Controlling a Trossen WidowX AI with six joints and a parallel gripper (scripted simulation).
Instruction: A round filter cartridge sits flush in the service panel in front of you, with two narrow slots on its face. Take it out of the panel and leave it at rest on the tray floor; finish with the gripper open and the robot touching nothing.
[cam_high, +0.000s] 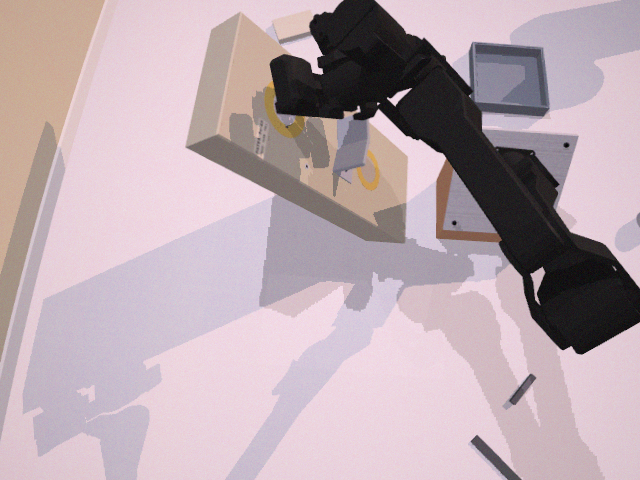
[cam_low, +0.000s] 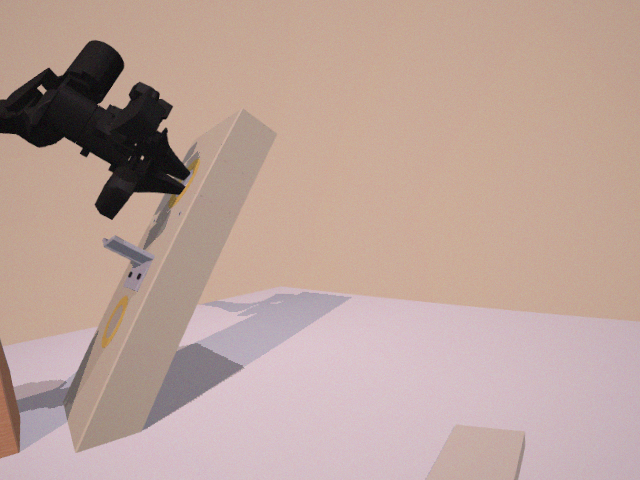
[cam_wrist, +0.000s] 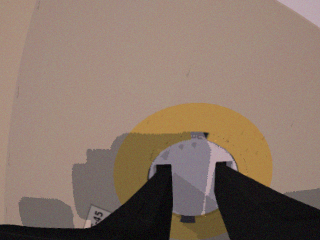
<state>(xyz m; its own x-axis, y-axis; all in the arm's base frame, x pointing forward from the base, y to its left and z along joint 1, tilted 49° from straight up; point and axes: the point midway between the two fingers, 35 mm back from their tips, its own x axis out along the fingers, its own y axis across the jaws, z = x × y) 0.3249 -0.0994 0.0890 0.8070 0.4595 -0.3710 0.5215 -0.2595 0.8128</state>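
Now: gripper tip 10 mm short of the round filter cartridge and 10 mm above it. From my gripper tip the other things lie so: grey tray (410 mm behind, 280 mm to the right, 270 mm below); beige block (60 mm ahead, 390 mm to the right, 270 mm below); grey bracket (90 mm behind, 90 mm below).
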